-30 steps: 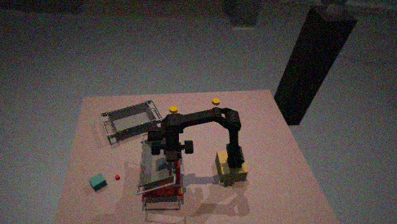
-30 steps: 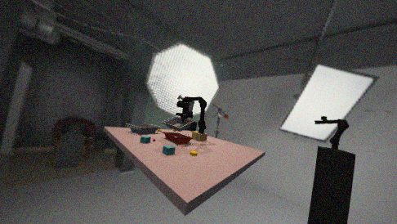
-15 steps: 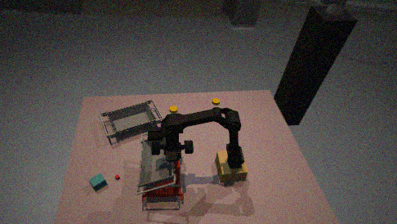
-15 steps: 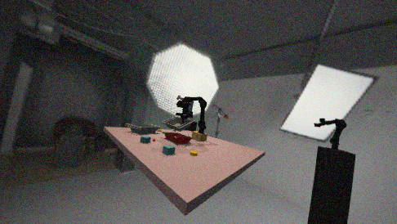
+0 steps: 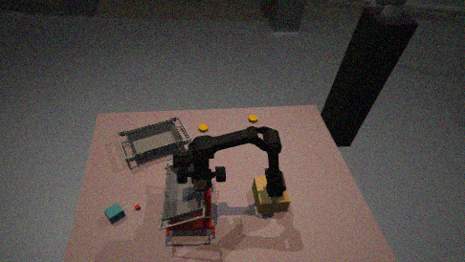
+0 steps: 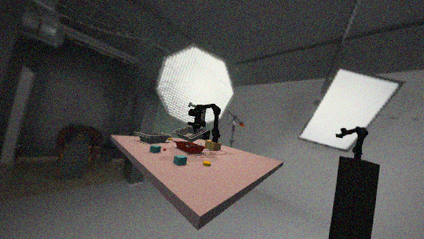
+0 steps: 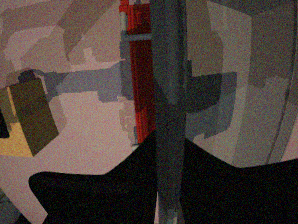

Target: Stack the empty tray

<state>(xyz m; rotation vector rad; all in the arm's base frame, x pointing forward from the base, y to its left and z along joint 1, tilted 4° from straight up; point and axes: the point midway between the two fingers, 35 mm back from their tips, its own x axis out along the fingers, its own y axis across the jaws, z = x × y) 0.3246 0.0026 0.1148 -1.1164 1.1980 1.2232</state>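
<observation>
Right now my gripper tip is 7 cm short of the grey tray. The rest, counted from my gripper tip: red block (28 cm ahead, 16 cm below, 2 cm to the right).
</observation>
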